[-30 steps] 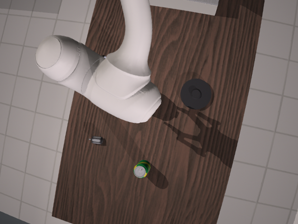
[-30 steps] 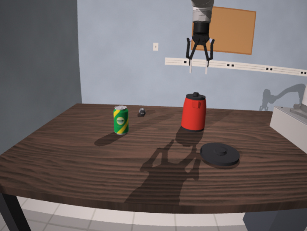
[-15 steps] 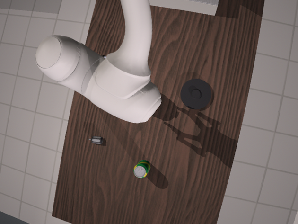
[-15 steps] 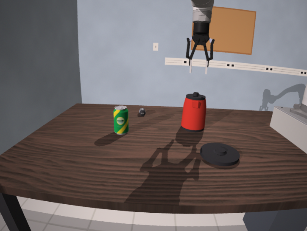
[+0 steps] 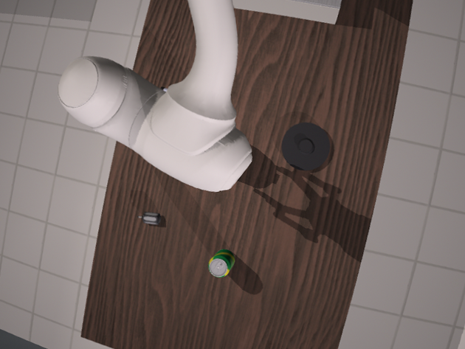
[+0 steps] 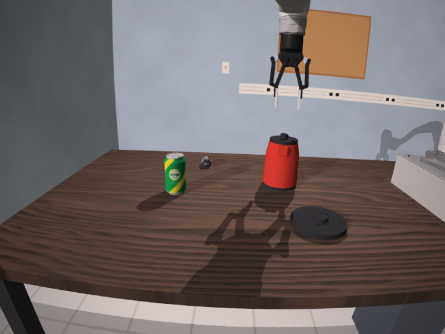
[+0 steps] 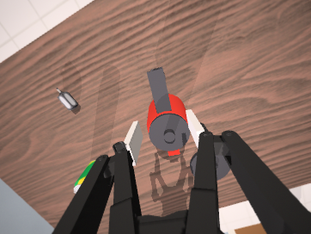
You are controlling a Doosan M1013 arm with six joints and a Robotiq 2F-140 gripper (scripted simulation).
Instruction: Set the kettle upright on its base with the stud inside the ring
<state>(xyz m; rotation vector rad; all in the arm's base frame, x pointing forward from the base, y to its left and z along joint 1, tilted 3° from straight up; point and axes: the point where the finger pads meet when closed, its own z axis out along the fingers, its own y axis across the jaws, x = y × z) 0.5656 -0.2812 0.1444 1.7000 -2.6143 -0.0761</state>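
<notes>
Right now my hand is 1 cm short of the red kettle, 3 cm to the right of it and 20 cm above it. The rest, counted from my hand: round black base 2 cm ahead, 33 cm to the left, 28 cm below.
</notes>
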